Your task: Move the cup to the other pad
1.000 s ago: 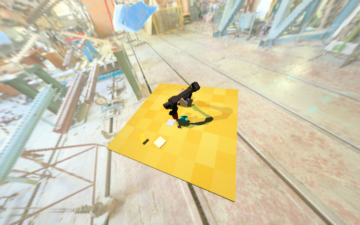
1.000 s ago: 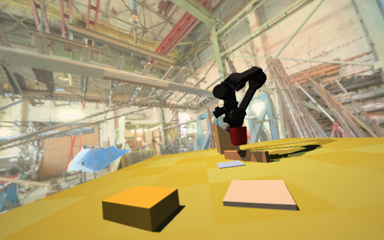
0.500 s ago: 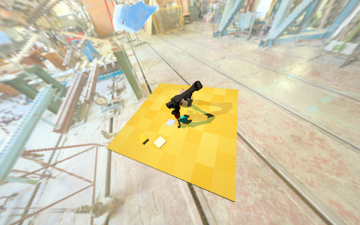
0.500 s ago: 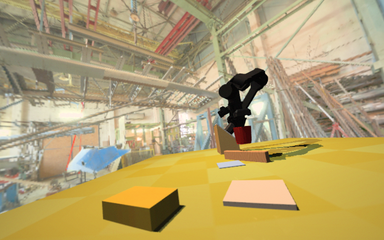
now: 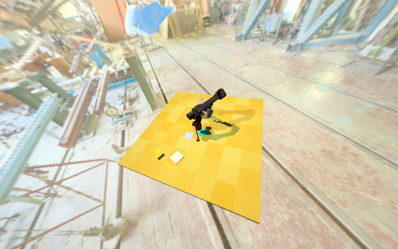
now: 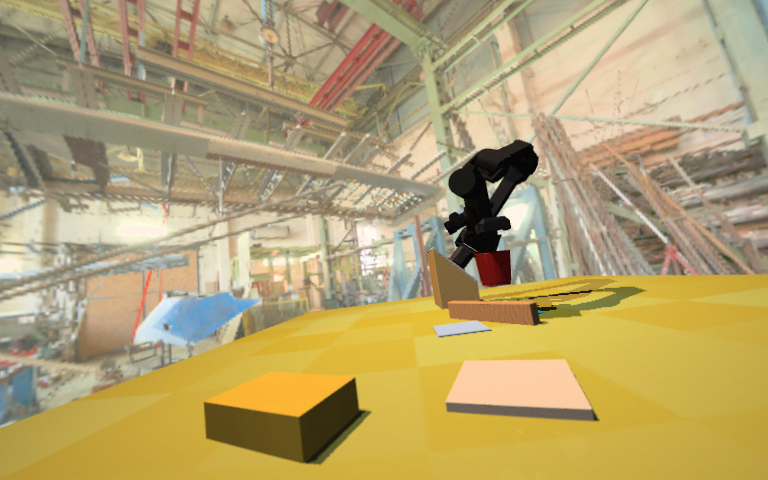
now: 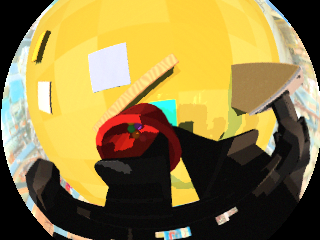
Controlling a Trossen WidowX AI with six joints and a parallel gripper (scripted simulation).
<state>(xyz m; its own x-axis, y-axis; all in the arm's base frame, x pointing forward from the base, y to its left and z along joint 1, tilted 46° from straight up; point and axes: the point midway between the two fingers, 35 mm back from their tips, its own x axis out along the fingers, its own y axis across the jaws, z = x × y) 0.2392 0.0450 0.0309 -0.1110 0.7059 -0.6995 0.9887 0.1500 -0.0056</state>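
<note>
Right now the cyan pad is 10 mm ahead of my gripper tip, 30 mm to the left of it and 110 mm below it. From my gripper tip the other things lie so: red cup 30 mm ahead; then pale pad 110 mm ahead, 100 mm to the right, 110 mm below; then wooden bar 60 mm ahead, 30 mm to the right, 100 mm below.
</note>
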